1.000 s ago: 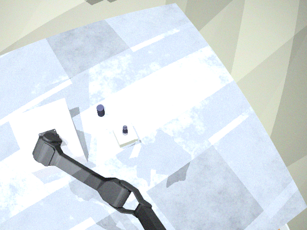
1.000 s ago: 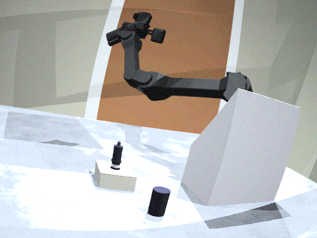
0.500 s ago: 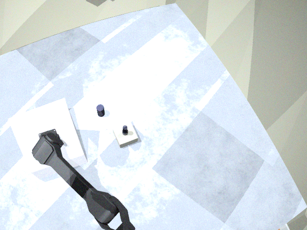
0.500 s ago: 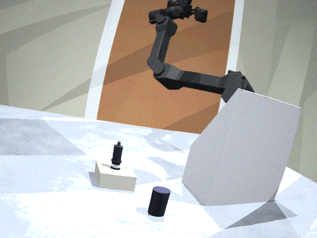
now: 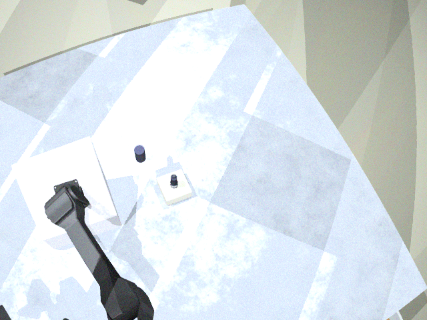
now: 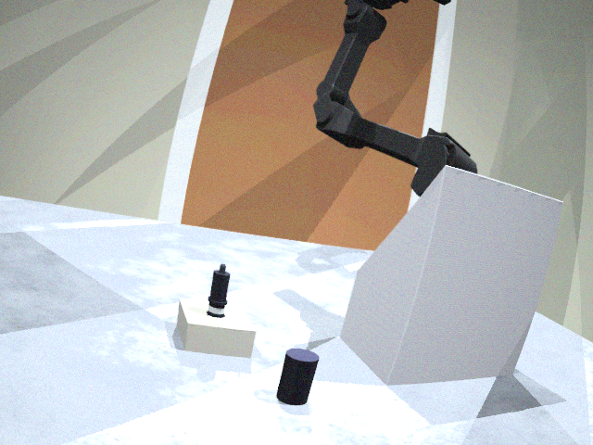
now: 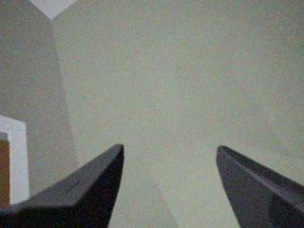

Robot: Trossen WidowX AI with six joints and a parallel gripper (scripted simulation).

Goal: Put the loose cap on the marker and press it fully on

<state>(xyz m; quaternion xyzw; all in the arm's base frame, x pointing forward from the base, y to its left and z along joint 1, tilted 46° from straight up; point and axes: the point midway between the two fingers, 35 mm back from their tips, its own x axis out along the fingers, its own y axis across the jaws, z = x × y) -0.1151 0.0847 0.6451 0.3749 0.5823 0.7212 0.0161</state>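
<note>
Right now the dark cap is 340 mm ahead of my gripper tip, 520 mm to the left of it and 670 mm below it. From my gripper tip the other things lie so: cream holder block: 400 mm ahead, 390 mm to the left, 680 mm below.
</note>
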